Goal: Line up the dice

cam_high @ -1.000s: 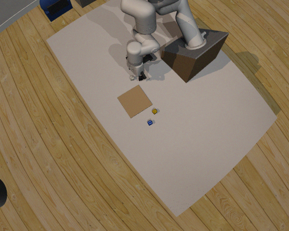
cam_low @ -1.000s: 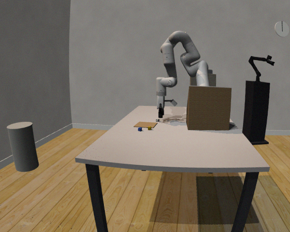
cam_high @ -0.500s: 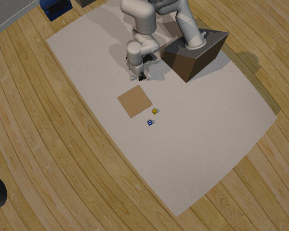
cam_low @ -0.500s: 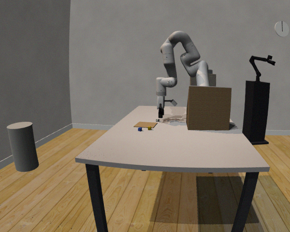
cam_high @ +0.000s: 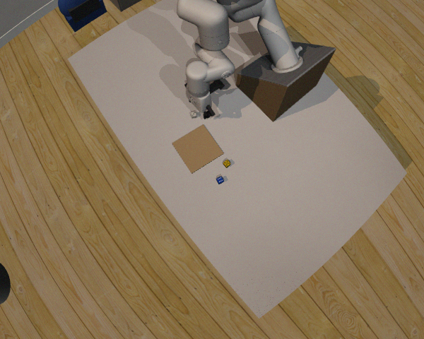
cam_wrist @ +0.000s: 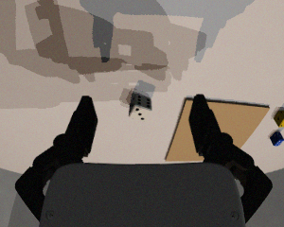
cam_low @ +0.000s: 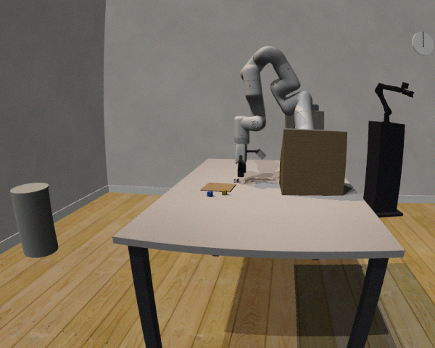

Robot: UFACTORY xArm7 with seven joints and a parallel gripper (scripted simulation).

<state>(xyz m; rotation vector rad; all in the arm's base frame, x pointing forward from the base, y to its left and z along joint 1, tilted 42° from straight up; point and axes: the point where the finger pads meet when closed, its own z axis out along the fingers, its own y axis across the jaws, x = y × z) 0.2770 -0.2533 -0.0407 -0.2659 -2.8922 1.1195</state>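
My hand is 3 cm short of the white die, 1 cm to the left of it and 4 cm above it. Round my hand: yellow die 8 cm ahead, 22 cm to the left, 4 cm below; blue die 15 cm ahead, 24 cm to the left, 4 cm below; brown mat 11 cm ahead, 10 cm to the left, 5 cm below.
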